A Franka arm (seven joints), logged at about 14 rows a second.
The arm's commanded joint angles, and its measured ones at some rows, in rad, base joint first. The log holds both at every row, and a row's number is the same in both.
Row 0, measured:
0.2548 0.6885 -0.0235 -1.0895 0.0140 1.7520 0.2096
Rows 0 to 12, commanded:
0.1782 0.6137 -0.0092 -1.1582 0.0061 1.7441 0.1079
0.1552 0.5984 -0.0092 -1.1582 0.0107 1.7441 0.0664
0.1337 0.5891 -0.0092 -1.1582 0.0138 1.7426 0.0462
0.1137 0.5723 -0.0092 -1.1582 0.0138 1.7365 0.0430
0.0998 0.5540 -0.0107 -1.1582 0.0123 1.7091 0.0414
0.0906 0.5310 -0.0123 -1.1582 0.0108 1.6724 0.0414
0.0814 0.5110 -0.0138 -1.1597 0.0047 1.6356 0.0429
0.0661 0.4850 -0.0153 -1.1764 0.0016 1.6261 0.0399
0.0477 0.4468 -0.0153 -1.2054 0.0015 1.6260 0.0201
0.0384 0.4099 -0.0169 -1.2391 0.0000 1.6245 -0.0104
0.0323 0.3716 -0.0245 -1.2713 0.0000 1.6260 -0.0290
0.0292 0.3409 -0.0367 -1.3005 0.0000 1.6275 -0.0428
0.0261 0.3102 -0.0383 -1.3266 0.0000 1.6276 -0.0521
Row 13, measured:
0.0359 0.4113 -0.0370 -1.2103 0.0103 1.6193 -0.0182
